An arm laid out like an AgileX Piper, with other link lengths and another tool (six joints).
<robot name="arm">
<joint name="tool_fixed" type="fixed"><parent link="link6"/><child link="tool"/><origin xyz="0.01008 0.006 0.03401" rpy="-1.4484 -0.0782 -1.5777"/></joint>
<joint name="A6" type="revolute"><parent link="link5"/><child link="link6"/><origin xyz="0.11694 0 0.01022" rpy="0 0 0"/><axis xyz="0.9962 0 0.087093"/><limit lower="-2.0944" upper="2.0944"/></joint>
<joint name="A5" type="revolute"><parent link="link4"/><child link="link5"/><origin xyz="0 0 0" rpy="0 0 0"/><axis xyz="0 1 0"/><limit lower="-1.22" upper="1.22"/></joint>
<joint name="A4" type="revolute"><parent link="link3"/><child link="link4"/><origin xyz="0.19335 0 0.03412" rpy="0 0 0"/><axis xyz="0.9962 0 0.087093"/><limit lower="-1.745" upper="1.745"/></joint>
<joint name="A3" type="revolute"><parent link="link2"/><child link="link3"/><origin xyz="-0.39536 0 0.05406" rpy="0 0 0"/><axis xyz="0 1 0"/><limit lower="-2.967" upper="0"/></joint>
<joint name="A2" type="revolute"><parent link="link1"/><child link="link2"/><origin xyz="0 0 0" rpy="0 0 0"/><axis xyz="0 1 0"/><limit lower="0" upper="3.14"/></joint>
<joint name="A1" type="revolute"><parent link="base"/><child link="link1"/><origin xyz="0 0 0.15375" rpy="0 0 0"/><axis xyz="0 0 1"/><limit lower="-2.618" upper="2.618"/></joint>
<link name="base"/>
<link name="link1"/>
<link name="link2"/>
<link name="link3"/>
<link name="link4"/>
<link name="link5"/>
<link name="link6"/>
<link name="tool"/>
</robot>
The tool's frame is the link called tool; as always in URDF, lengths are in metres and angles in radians.
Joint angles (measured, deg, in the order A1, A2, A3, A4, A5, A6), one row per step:
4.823, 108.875, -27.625, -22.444, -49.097, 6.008
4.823, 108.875, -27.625, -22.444, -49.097, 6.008
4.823, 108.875, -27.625, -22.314, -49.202, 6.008
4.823, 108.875, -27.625, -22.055, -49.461, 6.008
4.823, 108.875, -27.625, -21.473, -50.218, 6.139
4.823, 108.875, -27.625, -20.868, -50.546, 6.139
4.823, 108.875, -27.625, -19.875, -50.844, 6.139
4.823, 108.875, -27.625, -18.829, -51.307, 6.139
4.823, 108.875, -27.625, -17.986, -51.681, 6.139
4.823, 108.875, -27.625, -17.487, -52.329, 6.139
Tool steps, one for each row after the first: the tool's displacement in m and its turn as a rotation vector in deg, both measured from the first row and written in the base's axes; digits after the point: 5 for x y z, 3 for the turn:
0.00000, 0.00000, 0.00000, 0.000, 0.000, 0.000
0.00017, -0.00020, 0.00026, 0.078, -0.091, -0.117
0.00052, -0.00057, 0.00091, 0.254, -0.317, -0.345
0.00141, -0.00141, 0.00276, 0.830, -0.936, -0.904
0.00211, -0.00243, 0.00362, 1.111, -1.221, -1.464
0.00313, -0.00421, 0.00449, 1.463, -1.475, -2.405
0.00423, -0.00607, 0.00574, 1.892, -1.881, -3.385
0.00509, -0.00760, 0.00674, 2.232, -2.211, -4.176
0.00573, -0.00838, 0.00832, 2.606, -2.795, -4.609

